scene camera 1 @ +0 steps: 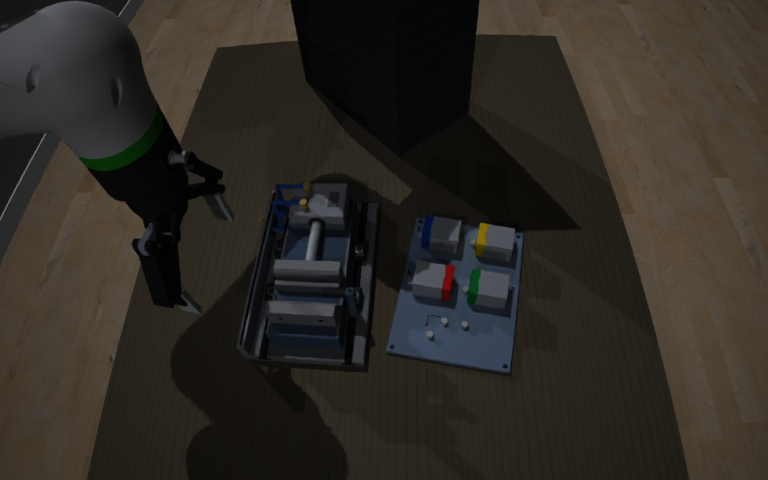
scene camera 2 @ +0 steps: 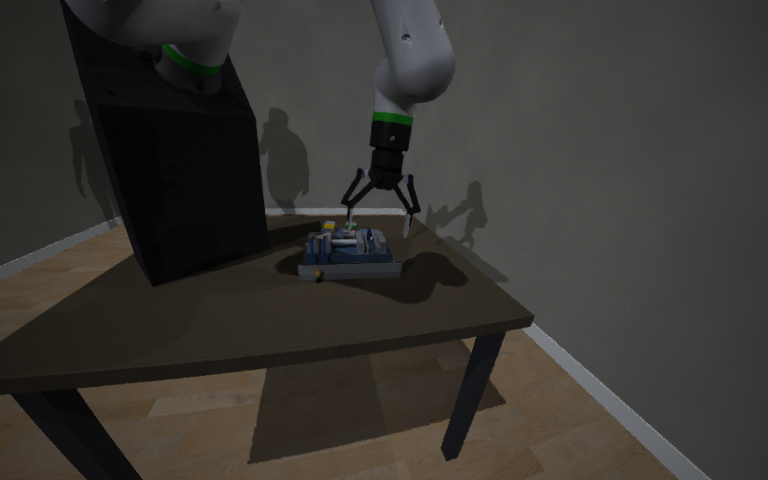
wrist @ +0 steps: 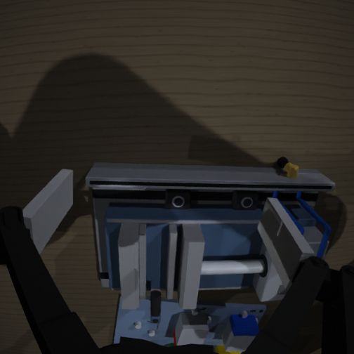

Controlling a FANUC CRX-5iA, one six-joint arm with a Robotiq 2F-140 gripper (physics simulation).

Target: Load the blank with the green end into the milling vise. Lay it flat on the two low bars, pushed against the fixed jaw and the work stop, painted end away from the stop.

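Note:
The blank with the green end lies on the blue plate, its green end towards the vise; a sliver of green also shows at the bottom of the wrist view. The milling vise stands beside the plate. Its fixed jaw and moving jaw stand apart, with the two low bars between them, one bar by each jaw, and no blank there. The work stop is at the plate side. My gripper is wide open and empty above the vise.
The blue plate also holds blanks with blue, yellow and red ends, and small white pegs. Blue hoses with yellow nozzles rise by the vise's screw end. A black pedestal stands behind.

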